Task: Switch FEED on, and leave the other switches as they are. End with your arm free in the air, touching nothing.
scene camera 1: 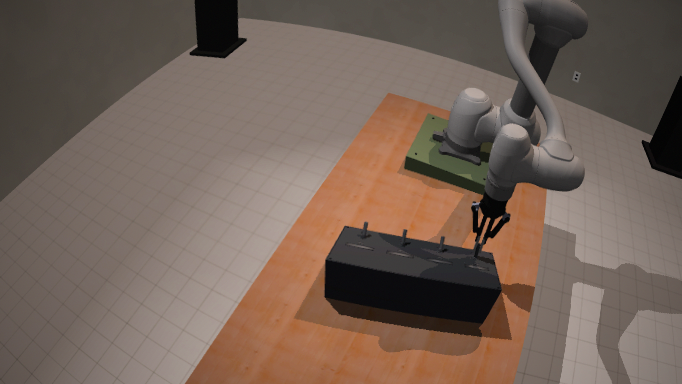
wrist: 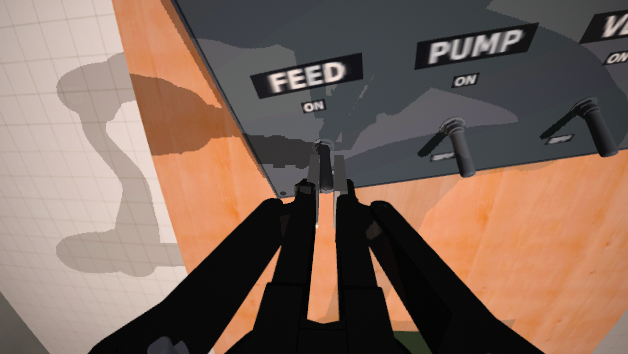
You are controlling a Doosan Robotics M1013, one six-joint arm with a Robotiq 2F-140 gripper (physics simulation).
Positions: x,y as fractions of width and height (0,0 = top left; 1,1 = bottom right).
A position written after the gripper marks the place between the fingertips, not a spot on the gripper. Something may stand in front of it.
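Note:
The gripper (wrist: 0.52,0.48) appears in the wrist view, and that same view takes in a dark switch box (wrist: 0.62,0.26). Scene camera 1 shows the box (scene camera 1: 0.55,0.70) too.

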